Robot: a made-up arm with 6 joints. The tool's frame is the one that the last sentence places. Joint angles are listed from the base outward.
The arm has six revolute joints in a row. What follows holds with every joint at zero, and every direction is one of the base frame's. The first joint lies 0.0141 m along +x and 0.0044 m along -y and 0.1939 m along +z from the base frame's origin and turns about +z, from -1.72 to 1.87 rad. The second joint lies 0.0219 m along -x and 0.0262 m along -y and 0.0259 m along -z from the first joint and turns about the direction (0.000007, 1, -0.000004), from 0.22 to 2.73 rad. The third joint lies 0.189 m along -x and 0.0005 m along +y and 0.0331 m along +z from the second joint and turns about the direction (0.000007, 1, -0.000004), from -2.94 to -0.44 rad. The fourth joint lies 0.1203 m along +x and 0.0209 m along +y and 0.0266 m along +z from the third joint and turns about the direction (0.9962, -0.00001, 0.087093), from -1.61 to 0.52 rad. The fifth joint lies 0.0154 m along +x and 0.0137 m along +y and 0.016 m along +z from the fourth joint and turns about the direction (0.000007, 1, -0.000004), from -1.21 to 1.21 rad. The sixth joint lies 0.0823 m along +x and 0.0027 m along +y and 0.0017 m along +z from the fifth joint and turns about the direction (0.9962, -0.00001, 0.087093), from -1.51 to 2.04 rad. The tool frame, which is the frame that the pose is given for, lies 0.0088 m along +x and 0.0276 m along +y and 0.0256 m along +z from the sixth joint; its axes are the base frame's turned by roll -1.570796, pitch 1.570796 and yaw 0 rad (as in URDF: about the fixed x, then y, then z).
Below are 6 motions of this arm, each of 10 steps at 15 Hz.
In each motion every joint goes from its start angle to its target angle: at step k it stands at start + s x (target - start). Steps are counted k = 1, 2, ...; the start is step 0. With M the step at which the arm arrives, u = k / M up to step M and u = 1 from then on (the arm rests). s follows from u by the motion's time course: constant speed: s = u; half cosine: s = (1 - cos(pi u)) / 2; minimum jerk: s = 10 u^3 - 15 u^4 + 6 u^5.
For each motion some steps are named. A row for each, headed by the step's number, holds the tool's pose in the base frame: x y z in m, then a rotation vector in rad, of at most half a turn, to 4 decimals.
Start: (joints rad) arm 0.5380 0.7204 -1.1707 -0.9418 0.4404 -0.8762
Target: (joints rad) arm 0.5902 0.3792 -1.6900 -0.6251 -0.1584 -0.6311
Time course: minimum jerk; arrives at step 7
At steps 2, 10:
2: 0.0549 0.0294 0.4152 -2.1167 1.8101 -0.3535
10: -0.1430 -0.0440 0.4976 -1.5712 0.5504 -0.4932

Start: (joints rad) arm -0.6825 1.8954 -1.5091 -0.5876 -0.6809 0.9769
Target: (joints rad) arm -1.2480 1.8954 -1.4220 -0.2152 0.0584 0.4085
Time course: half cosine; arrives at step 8
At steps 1, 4, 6, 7, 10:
1: 0.2660 -0.1429 0.3649 -0.8547 0.9151 0.9883
4: 0.2209 -0.2262 0.3335 -0.3588 1.2395 0.7347
6: 0.1674 -0.2699 0.3038 0.0516 1.3844 0.6431
7: 0.1493 -0.2786 0.2943 0.1771 1.4081 0.6343
10: 0.1429 -0.2811 0.2909 0.2207 1.4140 0.6333

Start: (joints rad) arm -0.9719 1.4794 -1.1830 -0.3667 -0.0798 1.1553
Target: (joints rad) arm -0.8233 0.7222 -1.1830 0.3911 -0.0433 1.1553
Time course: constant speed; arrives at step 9
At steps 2, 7, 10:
2: 0.1366 -0.1547 0.4147 -0.2008 0.5946 0.7006
7: 0.0549 -0.0680 0.4815 -0.4753 0.0477 0.7342
10: 0.0156 -0.0336 0.4914 -0.5776 -0.1771 0.7867

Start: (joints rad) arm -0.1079 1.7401 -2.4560 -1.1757 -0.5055 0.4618
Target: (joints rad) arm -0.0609 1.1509 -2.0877 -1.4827 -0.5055 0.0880
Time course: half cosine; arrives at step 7
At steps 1, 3, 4, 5, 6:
1: 0.1874 0.0631 0.5136 -2.0403 0.9706 -0.1641
3: 0.1479 0.0685 0.5229 -2.0515 1.0710 -0.4449
4: 0.1214 0.0701 0.5255 -2.0383 1.1337 -0.6332
5: 0.0974 0.0702 0.5256 -2.0119 1.1882 -0.8041
6: 0.0809 0.0696 0.5244 -1.9856 1.2247 -0.9225

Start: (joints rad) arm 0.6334 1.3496 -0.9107 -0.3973 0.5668 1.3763
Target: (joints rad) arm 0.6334 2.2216 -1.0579 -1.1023 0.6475 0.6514
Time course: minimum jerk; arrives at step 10
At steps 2, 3, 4, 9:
2: 0.1777 0.1016 0.2754 -0.1442 1.4495 2.0395
3: 0.1854 0.1092 0.2576 -0.2579 1.6334 2.0035
4: 0.1942 0.1181 0.2292 -0.4294 1.9022 1.9428
9: 0.1957 0.1175 0.0901 0.9668 -2.2170 -1.1235

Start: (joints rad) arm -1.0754 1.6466 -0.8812 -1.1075 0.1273 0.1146
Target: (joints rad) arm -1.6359 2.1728 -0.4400 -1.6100 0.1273 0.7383
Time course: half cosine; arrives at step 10
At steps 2, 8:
2: 0.1297 -0.1668 0.1815 0.0267 2.5927 1.2051
8: 0.0419 -0.1082 0.0763 0.8850 1.9009 1.8452

